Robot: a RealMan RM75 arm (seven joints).
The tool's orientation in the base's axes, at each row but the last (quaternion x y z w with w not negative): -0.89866, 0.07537, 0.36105, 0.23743; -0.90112, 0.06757, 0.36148, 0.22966; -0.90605, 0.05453, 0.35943, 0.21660; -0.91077, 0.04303, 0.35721, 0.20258
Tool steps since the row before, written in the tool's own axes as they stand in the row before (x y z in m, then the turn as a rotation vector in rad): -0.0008, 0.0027, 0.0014, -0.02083, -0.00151, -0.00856; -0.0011, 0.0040, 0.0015, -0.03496, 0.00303, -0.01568; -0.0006, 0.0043, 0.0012, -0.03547, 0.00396, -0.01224; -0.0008, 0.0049, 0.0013, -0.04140, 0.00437, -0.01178
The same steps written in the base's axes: -0.0023, -0.0017, -0.0013, -0.00945, -0.00355, 0.02019; -0.0029, -0.0029, -0.0017, -0.01665, -0.01149, 0.03268; -0.0023, -0.0034, -0.0019, -0.01942, -0.01087, 0.03047; -0.0025, -0.0040, -0.0020, -0.02420, -0.01145, 0.03399
